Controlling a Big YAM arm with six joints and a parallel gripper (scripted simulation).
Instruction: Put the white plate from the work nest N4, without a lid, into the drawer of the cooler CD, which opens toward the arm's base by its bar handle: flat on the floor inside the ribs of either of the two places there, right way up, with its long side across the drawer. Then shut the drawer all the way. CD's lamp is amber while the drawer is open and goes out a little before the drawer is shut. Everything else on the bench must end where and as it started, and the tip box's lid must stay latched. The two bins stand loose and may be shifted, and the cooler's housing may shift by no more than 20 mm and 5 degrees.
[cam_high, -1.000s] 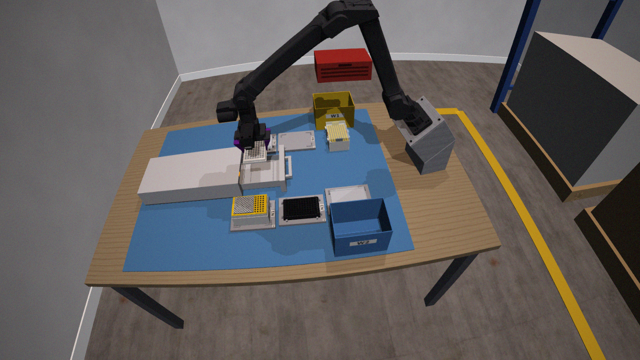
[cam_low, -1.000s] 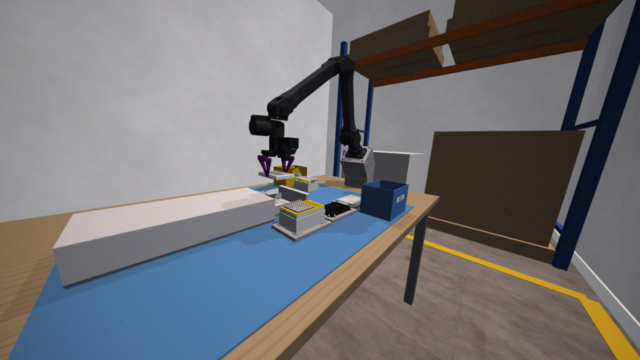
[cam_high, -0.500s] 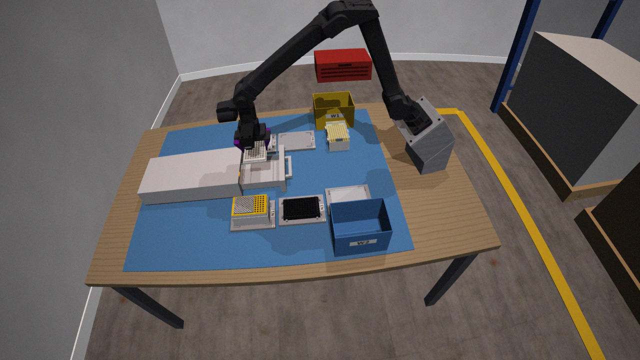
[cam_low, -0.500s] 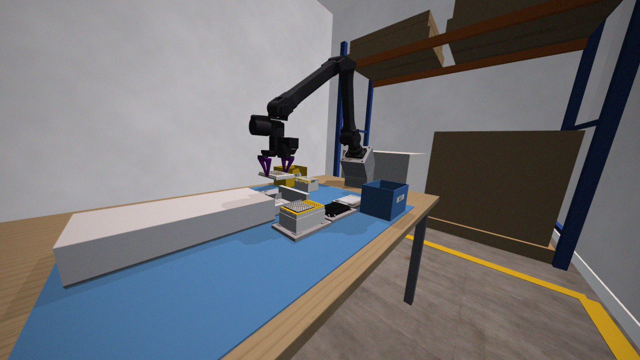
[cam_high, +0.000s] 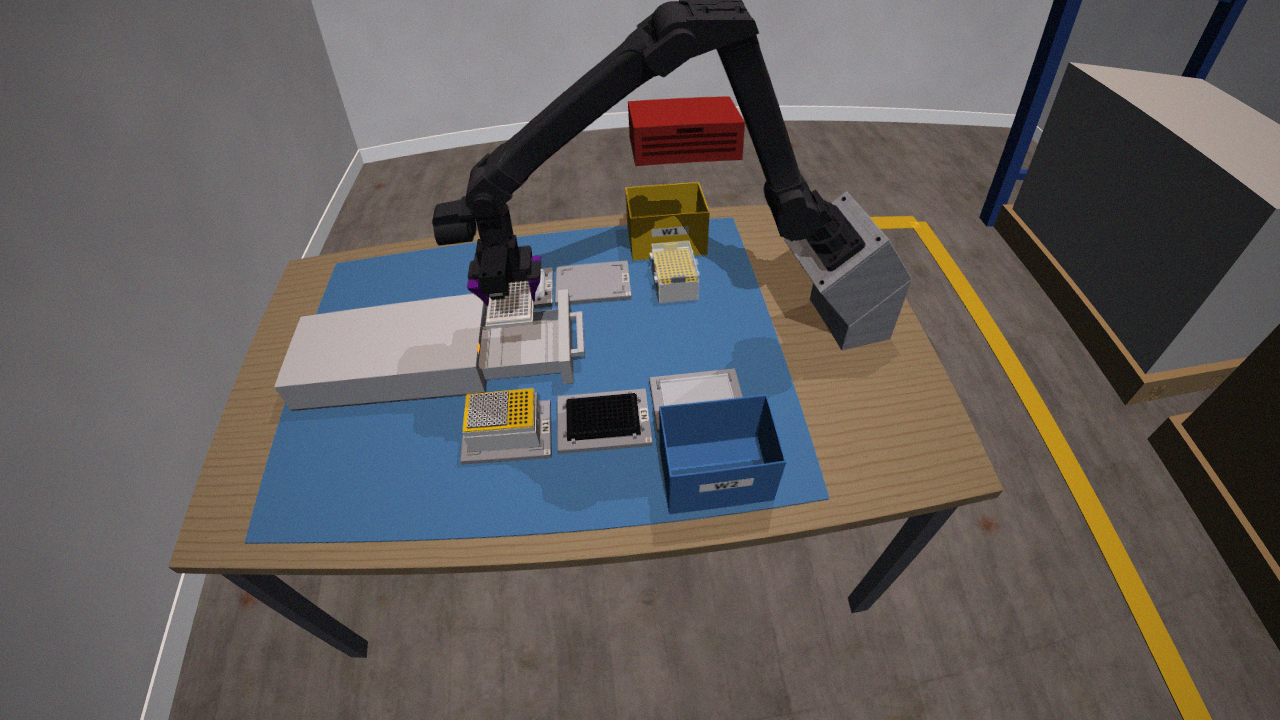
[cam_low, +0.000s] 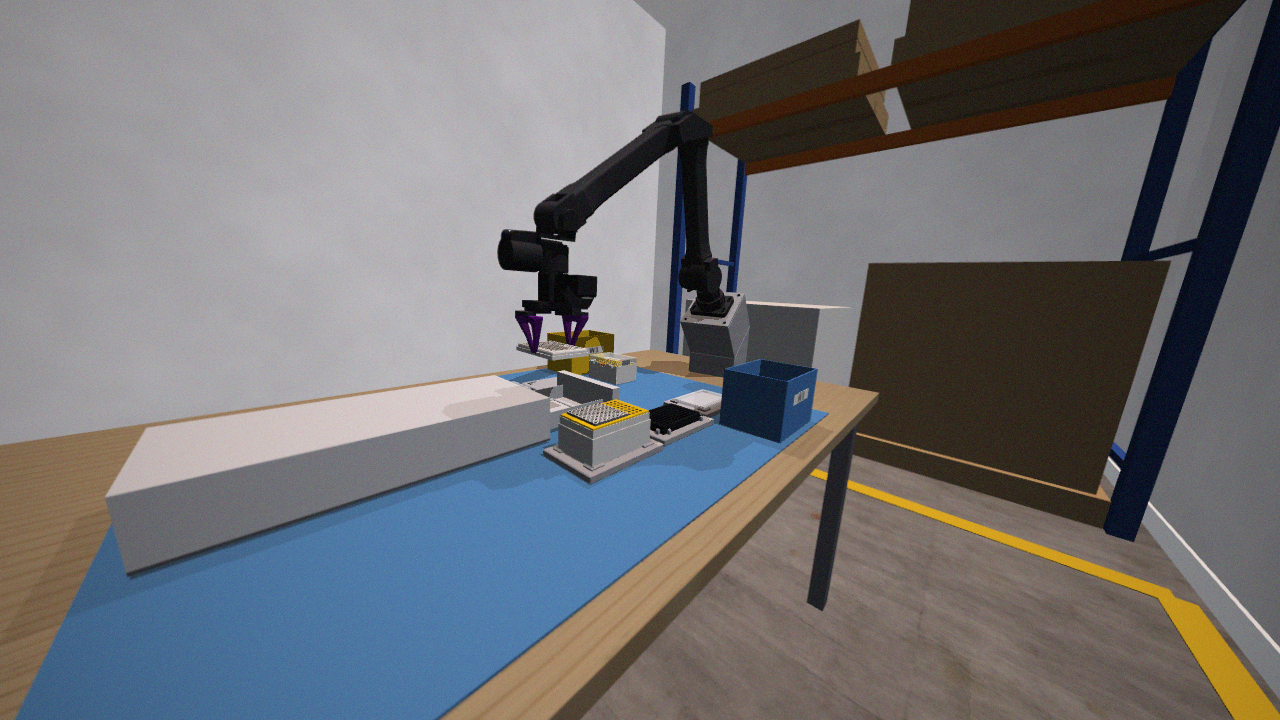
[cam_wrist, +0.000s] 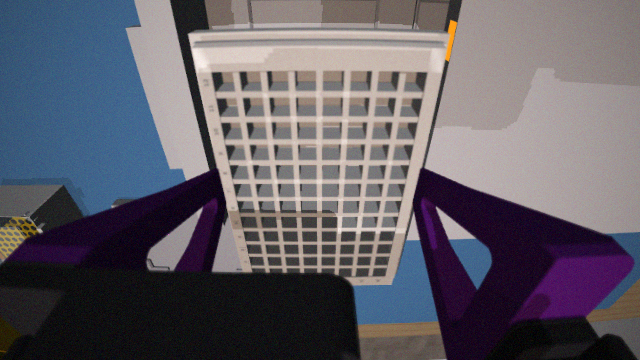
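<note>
The drawer is 40 mm ahead of my hand, 10 mm to the right of it and 130 mm below it. The rest, counted from my hand: cooler CD (160 mm ahead, 20 mm to the right, 120 mm below); black plate (130 mm behind, 200 mm to the left, 130 mm below); yellow-topped tip box (40 mm ahead, 180 mm to the left, 100 mm below).
</note>
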